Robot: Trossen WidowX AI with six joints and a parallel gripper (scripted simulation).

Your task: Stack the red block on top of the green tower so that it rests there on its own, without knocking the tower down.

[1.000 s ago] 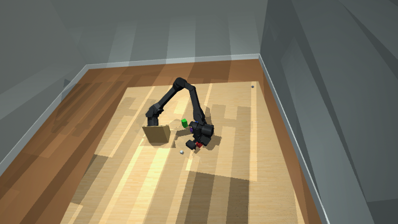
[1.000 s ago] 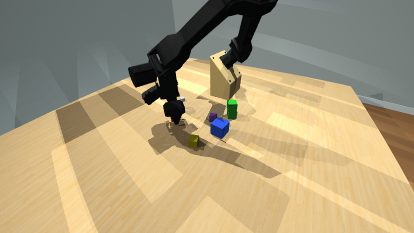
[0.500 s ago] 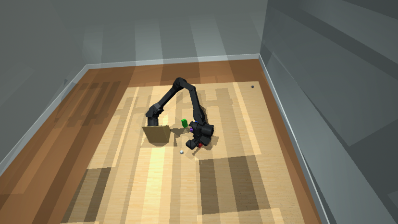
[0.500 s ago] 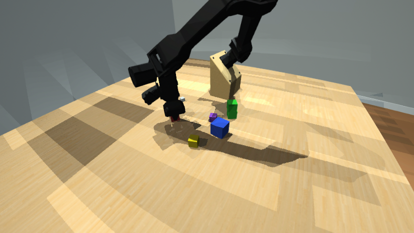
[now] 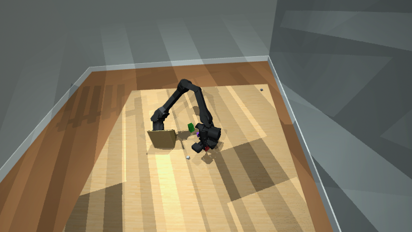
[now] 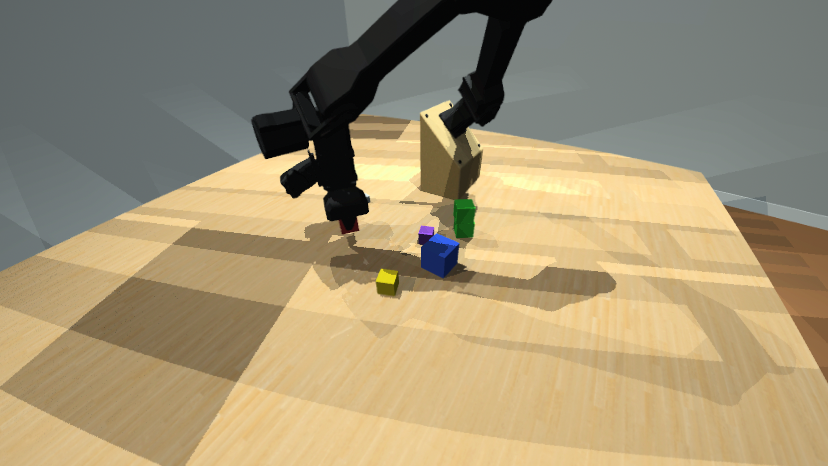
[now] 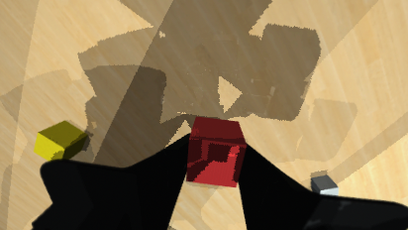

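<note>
My gripper tip is now 13 cm to the right of the small purple block, 6 cm past it and 2 cm above it. The rest, counted from my gripper tip: red block 1 cm above; then tiny white cube 12 cm behind, 6 cm to the right, 2 cm below; then yellow block 14 cm to the left, 7 cm ahead, 2 cm below.
</note>
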